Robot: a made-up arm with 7 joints.
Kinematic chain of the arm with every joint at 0, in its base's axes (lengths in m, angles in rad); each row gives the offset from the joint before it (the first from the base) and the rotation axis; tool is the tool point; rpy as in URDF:
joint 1: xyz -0.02 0 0.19 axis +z
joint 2: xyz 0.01 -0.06 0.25 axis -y
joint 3: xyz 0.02 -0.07 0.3 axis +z
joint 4: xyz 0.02 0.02 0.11 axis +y
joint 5: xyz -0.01 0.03 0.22 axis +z
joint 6: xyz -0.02 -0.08 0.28 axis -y
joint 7: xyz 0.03 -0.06 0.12 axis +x
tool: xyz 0 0.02 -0.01 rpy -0.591 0.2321 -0.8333
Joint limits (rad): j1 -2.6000..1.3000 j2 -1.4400..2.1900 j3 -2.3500..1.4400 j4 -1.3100..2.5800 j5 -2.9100..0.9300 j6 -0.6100..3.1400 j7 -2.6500..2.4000
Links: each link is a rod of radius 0.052 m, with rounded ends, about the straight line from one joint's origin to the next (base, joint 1, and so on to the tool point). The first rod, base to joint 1, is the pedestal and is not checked.
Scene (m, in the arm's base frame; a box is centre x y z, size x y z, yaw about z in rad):
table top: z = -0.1
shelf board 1: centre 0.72 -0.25 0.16 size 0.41 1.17 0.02 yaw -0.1
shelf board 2: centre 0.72 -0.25 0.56 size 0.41 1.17 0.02 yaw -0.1
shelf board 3: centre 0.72 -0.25 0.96 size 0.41 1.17 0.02 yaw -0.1
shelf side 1: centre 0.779 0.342 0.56 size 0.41 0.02 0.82 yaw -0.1
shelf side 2: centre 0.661 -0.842 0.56 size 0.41 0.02 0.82 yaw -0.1
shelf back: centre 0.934 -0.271 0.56 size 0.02 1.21 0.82 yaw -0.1
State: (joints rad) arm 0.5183 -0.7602 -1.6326 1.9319 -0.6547 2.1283 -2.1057
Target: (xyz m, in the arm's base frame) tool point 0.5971 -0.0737 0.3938
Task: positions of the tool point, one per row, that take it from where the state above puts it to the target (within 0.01 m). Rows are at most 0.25 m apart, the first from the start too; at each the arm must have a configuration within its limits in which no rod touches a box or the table.
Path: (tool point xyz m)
1: 0.4159 -0.5910 0.7260
2: 0.2037 -0.6953 0.6973
3: -0.0331 -0.7159 0.6816
4: -0.2562 -0.6495 0.6790
5: -0.4303 -0.5118 0.6876
6: -0.2956 -0.6090 0.6113
7: -0.1220 -0.6588 0.5369
8: 0.0688 -0.6456 0.4694
9: 0.2489 -0.5654 0.4125
10: 0.3913 -0.4274 0.3689
11: 0.5250 -0.2706 0.3783
12: 0.5971 -0.0737 0.3938

